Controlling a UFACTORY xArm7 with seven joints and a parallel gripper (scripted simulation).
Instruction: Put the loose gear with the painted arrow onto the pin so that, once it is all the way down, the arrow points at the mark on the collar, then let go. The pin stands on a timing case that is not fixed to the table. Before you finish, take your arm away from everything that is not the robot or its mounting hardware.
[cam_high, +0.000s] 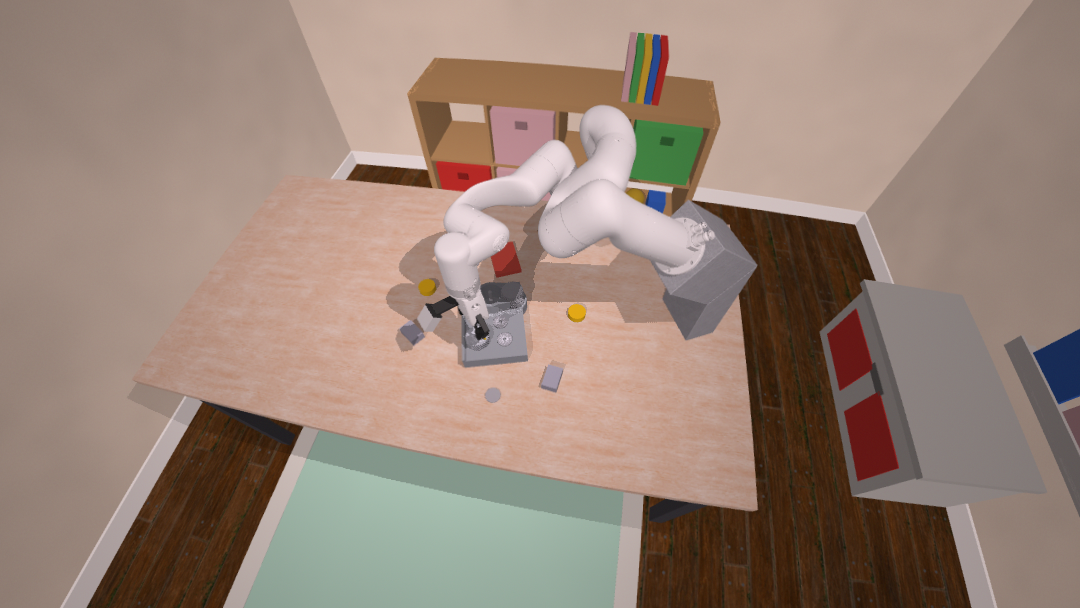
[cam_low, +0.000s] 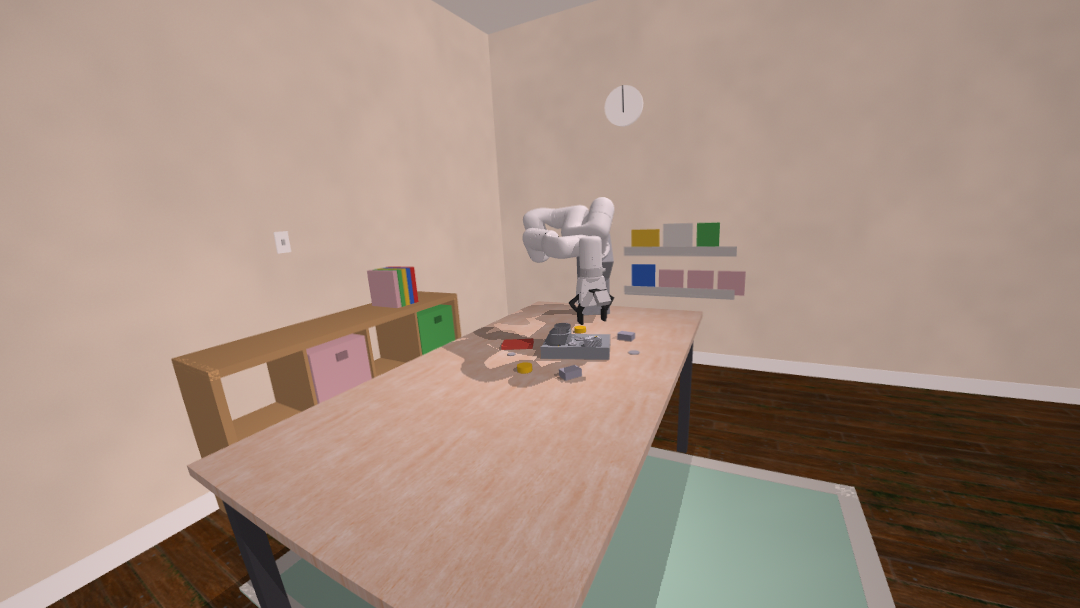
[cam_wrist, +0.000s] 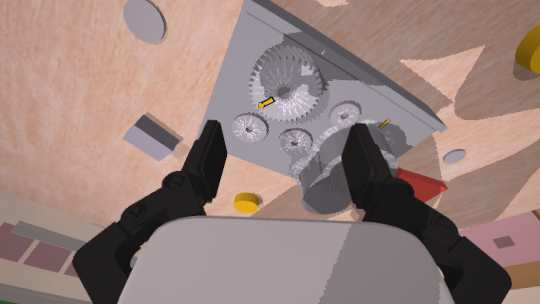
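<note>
Right now the grey gear is 8 cm below my hand. The rest, counted from my hand: yellow disc: 22 cm behind, 18 cm to the right, 12 cm below; then red block: 5 cm ahead, 31 cm to the right, 13 cm below.
</note>
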